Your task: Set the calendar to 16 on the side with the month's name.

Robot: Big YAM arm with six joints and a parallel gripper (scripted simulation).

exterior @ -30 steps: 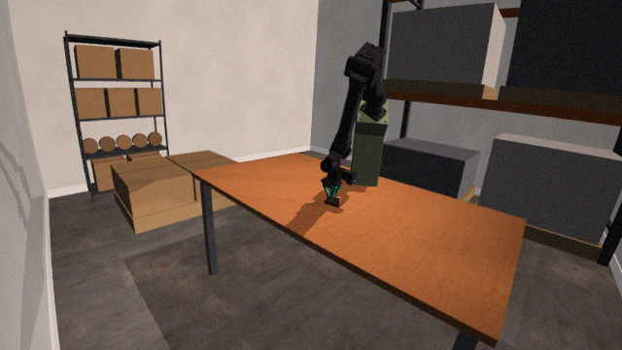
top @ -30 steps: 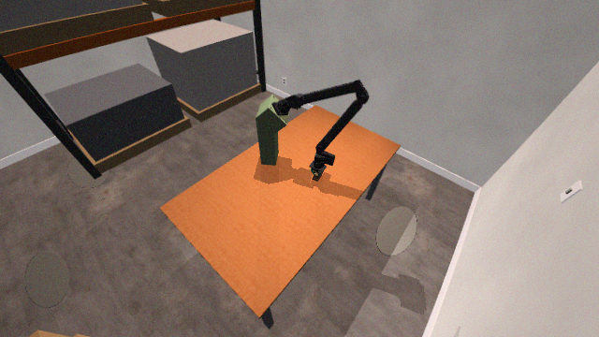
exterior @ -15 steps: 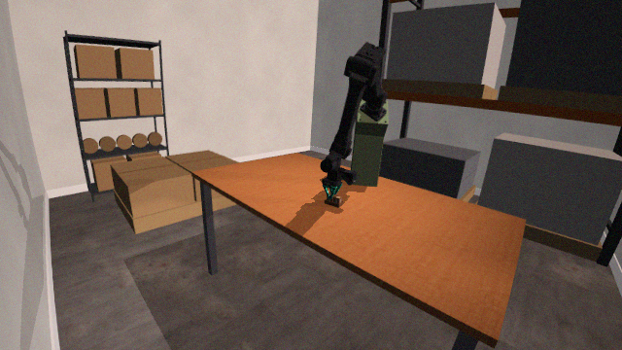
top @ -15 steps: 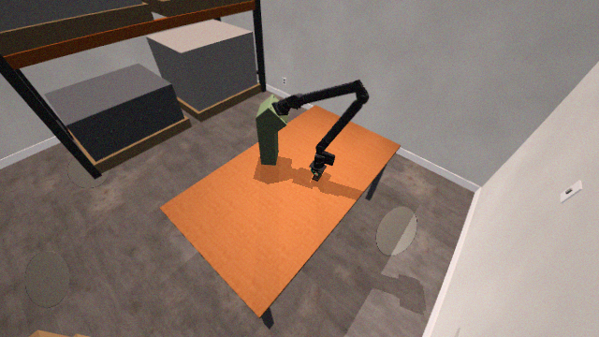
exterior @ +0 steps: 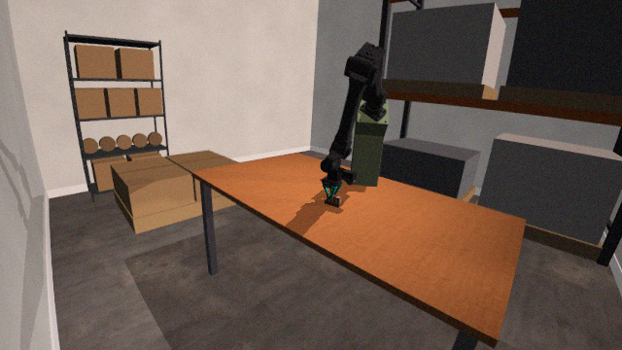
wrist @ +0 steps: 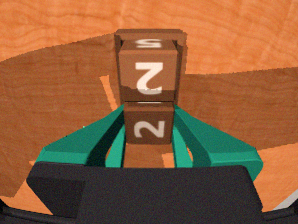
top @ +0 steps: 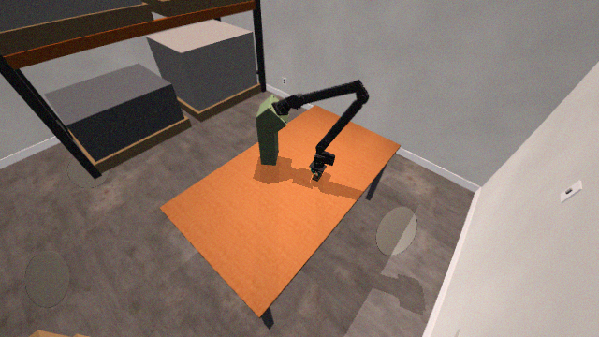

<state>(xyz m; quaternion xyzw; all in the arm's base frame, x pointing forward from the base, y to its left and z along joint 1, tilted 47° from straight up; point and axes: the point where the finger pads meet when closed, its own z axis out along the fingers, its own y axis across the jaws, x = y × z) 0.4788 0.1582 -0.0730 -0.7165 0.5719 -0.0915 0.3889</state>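
Now: the brown calendar cube 1 cm below my hand. Also, from my hand: dark calendar tray 1 cm behind, 1 cm to the left, 2 cm below.
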